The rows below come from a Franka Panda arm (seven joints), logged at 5 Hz.
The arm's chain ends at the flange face. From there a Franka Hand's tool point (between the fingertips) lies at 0.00 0.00 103.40 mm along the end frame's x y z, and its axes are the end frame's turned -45 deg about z.
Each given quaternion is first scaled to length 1.
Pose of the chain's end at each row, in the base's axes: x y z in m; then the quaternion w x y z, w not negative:
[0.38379, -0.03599, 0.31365, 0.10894, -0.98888, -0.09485, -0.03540]
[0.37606, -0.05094, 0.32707, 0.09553, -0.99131, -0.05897, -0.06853]
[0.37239, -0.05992, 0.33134, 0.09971, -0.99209, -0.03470, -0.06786]
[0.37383, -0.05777, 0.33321, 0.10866, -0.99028, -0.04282, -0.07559]
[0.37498, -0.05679, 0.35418, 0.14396, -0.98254, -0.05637, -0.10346]
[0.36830, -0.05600, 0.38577, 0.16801, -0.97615, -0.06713, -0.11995]
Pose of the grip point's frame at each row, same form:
[0.38889, -0.01302, 0.21296, 0.08710, -0.87731, -0.46606, -0.07439]
[0.38894, -0.03052, 0.22653, 0.06203, -0.89329, -0.43384, -0.09987]
[0.38560, -0.03898, 0.23095, 0.06615, -0.90330, -0.41172, -0.10085]
[0.38835, -0.03485, 0.23343, 0.07146, -0.89851, -0.41852, -0.11142]
[0.39432, -0.02633, 0.25728, 0.09341, -0.88618, -0.42808, -0.15068]
[0.39018, -0.02042, 0.29118, 0.10932, -0.87616, -0.43558, -0.17511]

